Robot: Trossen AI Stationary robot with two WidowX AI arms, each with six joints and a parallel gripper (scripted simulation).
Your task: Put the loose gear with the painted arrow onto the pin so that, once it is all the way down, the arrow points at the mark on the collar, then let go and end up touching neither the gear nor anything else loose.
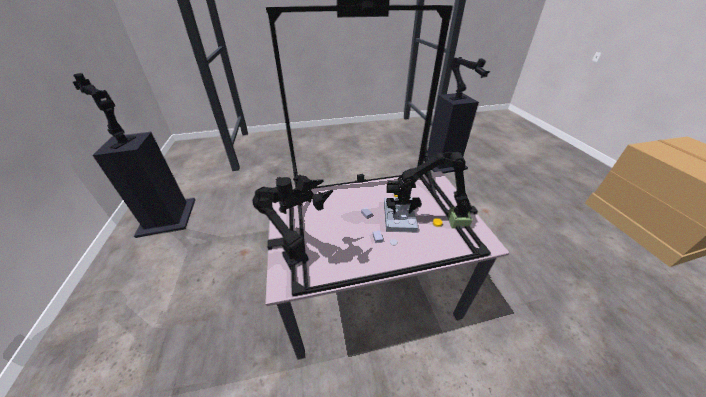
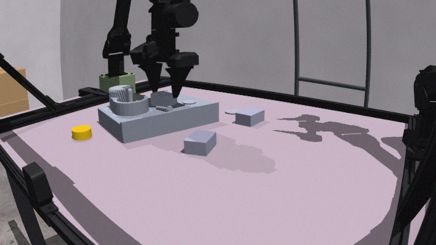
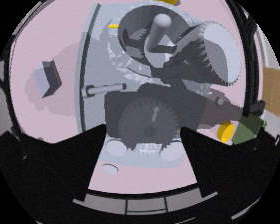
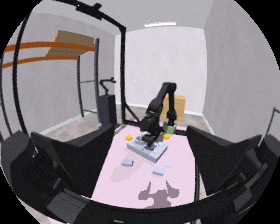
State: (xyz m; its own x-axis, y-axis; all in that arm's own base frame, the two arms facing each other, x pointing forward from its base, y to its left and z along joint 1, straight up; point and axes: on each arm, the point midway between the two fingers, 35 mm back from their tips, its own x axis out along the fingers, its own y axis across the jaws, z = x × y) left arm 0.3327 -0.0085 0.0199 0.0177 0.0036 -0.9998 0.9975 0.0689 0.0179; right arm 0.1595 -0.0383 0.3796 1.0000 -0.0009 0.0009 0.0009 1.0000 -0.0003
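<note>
The yellow mark lies 100 mm behind my left hand, 30 mm below it and 10 mm to the right of it. From my left hand the other things lie so: pin 90 mm behind, 50 mm below, 20 mm to the left; then grey toothed gear 40 mm below; then round collar 90 mm behind, 40 mm below, 20 mm to the left.
</note>
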